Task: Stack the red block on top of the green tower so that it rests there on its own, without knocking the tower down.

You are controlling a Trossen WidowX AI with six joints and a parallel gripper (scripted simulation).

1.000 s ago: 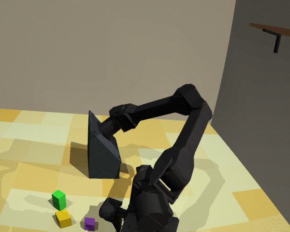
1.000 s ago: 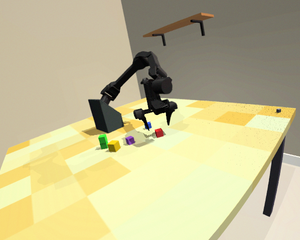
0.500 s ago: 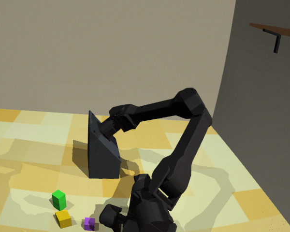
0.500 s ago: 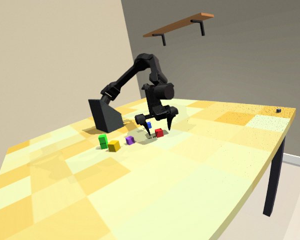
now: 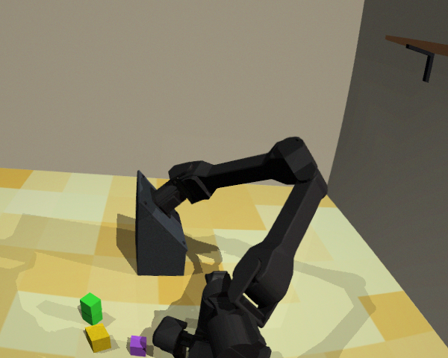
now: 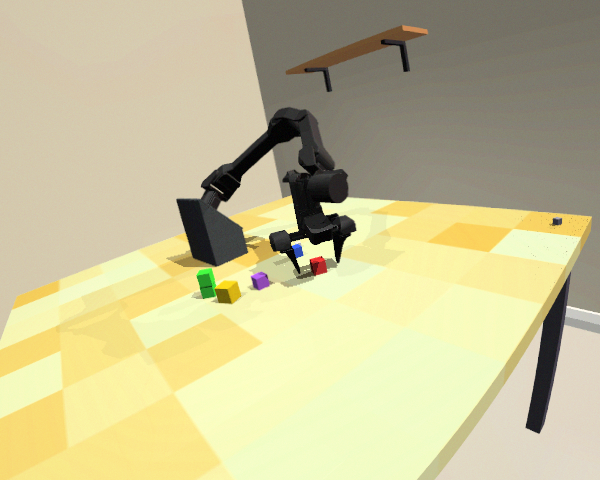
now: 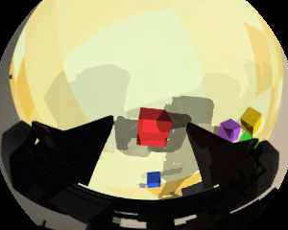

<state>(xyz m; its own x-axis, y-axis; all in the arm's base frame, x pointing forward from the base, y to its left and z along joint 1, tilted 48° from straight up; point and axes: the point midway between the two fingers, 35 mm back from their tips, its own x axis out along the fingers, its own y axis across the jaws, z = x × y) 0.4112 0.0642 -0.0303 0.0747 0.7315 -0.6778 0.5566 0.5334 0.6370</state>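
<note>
My gripper tip is now 10 cm past the yellow block, 18 cm to the left of it and 1 cm below it. Round my gripper tip: purple block: 8 cm behind, 11 cm to the right; blue block: 13 cm behind, 6 cm to the left; red block: 1 cm above.
</note>
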